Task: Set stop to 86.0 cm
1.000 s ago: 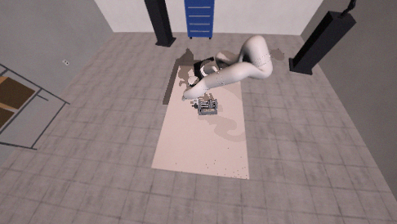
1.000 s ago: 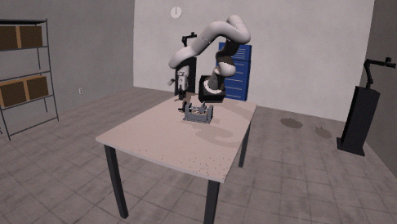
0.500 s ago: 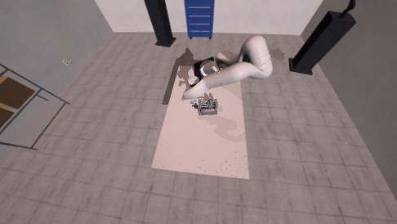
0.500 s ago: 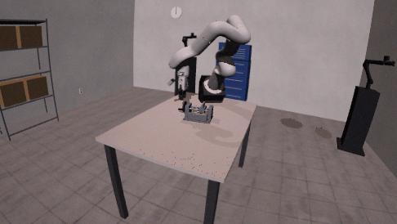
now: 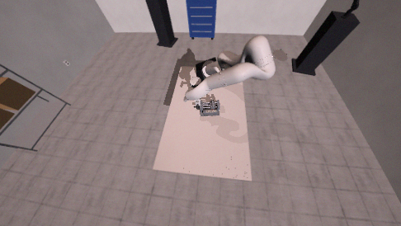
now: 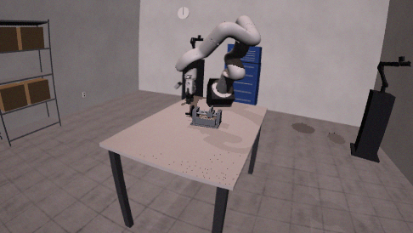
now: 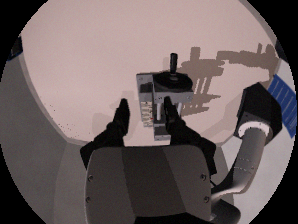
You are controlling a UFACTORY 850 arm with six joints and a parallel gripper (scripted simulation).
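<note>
My hand is 5 cm past the thin dark lever, 5 cm to the left of it and 13 cm above it.
</note>
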